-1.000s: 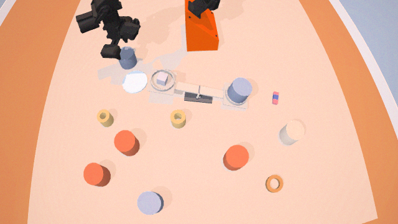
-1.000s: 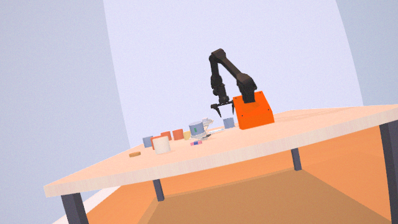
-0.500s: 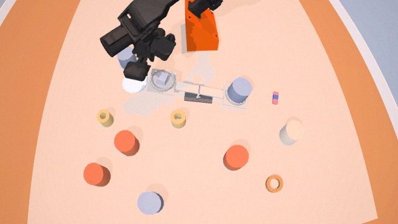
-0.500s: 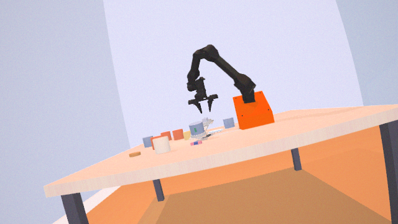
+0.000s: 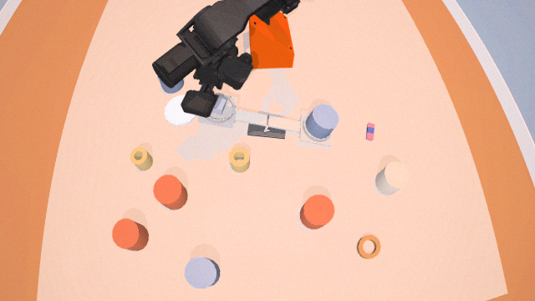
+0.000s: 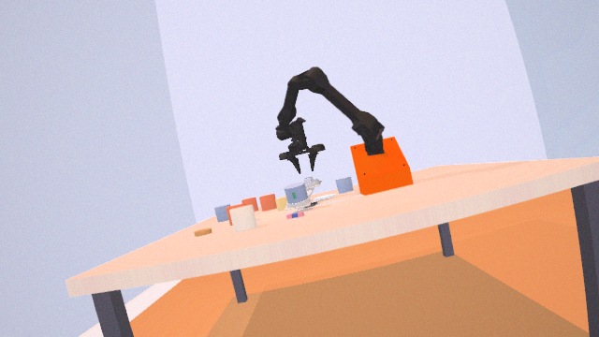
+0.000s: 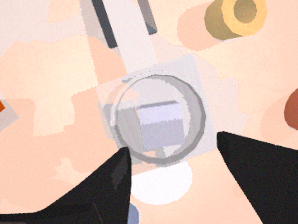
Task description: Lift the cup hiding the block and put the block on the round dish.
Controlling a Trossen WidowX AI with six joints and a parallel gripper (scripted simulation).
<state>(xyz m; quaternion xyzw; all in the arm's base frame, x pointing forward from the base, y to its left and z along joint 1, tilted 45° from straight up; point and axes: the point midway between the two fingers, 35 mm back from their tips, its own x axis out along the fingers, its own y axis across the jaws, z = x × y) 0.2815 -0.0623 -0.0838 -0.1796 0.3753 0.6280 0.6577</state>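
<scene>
The pale lilac block lies 4 cm below my gripper tip. The rest, counted from my gripper tip: white round dish: 12 cm to the right, 12 cm below, 5 cm behind; then balance: 13 cm to the left, 9 cm below, 1 cm ahead; then grey-blue cup: 28 cm to the left, 6 cm below, 3 cm ahead.
</scene>
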